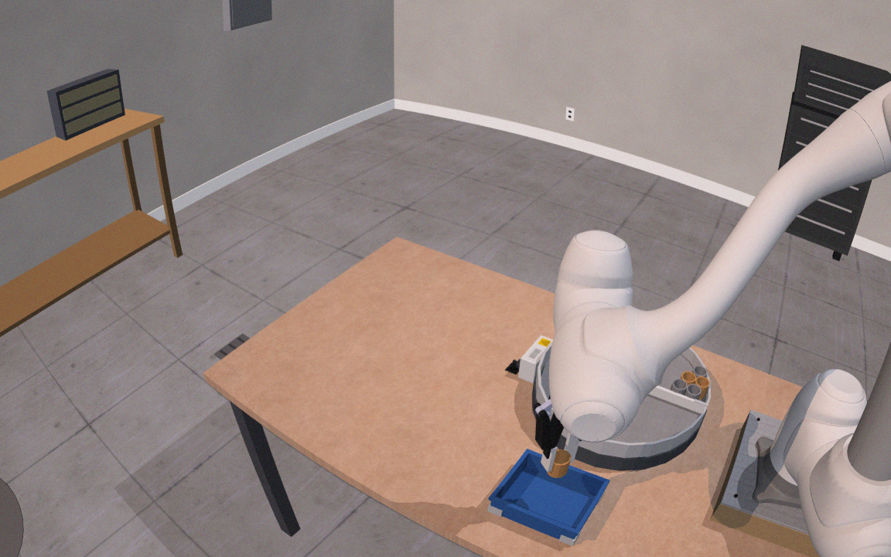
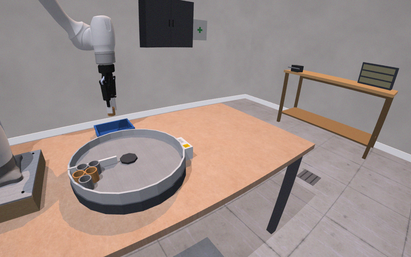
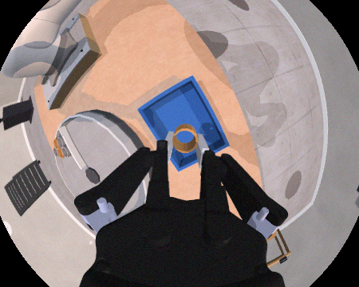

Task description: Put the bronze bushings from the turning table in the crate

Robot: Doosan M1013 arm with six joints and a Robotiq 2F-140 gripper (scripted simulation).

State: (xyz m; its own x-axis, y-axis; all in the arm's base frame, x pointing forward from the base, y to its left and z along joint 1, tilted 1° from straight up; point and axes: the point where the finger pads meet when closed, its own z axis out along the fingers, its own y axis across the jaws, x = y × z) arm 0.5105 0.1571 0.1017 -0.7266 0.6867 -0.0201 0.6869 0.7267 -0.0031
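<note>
Right now the blue crate is 14 cm below my hand. Also, from my hand: grey turning table (7 cm behind, 34 cm to the right, 11 cm below).
</note>
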